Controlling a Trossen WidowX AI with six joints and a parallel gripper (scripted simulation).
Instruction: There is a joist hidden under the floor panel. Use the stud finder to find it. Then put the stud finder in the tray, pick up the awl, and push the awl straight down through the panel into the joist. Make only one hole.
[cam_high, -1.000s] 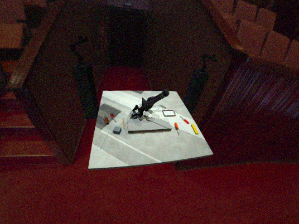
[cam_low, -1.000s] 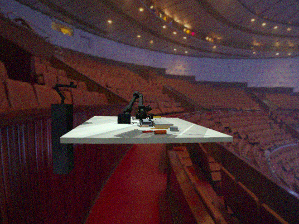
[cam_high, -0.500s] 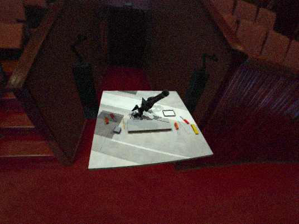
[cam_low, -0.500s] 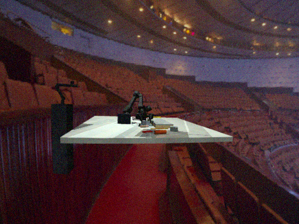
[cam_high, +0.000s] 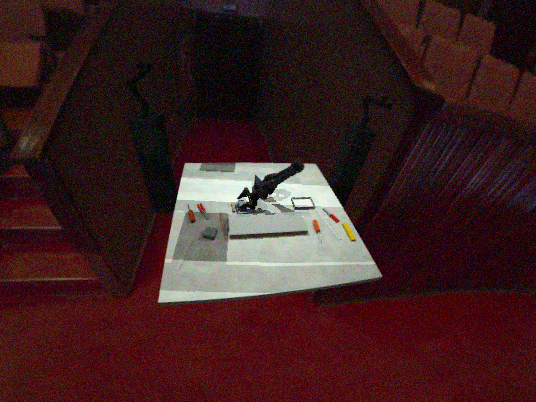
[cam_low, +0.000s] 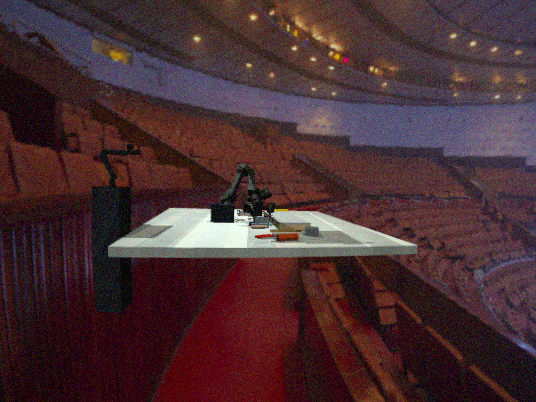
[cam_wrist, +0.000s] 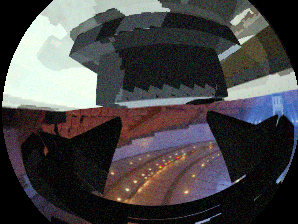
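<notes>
Now: the stud finder 1 cm ahead of my gripper tip, 3 cm to the left of it and 3 cm below it. Round my gripper tip: tray: 9 cm behind, 50 cm to the left, 6 cm below; then thin orange tool: 12 cm ahead, 11 cm to the right, 7 cm below; then grey block: 24 cm ahead, 17 cm to the right, 5 cm below.
</notes>
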